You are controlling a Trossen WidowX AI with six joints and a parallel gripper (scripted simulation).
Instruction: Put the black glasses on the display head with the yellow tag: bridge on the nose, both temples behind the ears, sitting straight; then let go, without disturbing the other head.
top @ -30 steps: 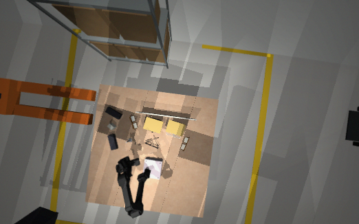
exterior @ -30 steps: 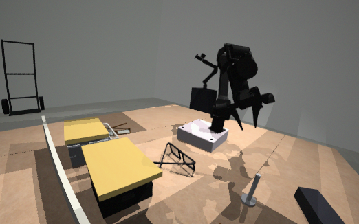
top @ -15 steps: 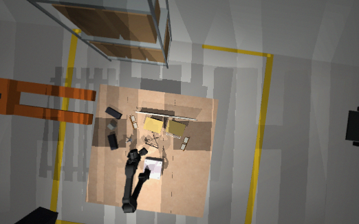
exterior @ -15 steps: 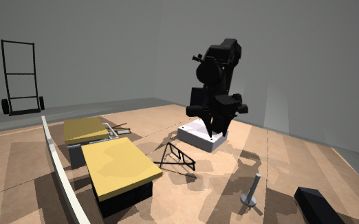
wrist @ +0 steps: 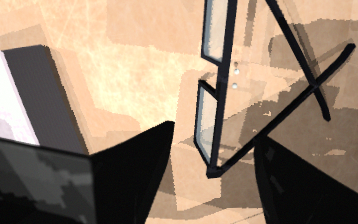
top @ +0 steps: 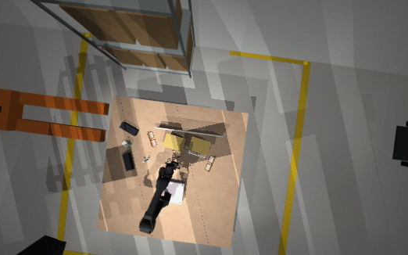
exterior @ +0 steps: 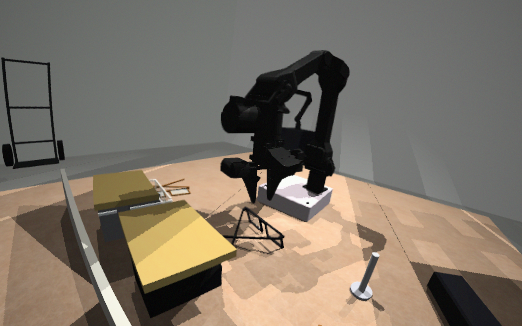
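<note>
My gripper tip is now 26 cm to the right of the grey peg, 6 cm above it and 2 cm past it. The rest, counted from my gripper tip: white cube 48 cm to the left, 7 cm ahead, 6 cm below; then long white rail 35 cm ahead, 4 cm to the right, 3 cm below.
</note>
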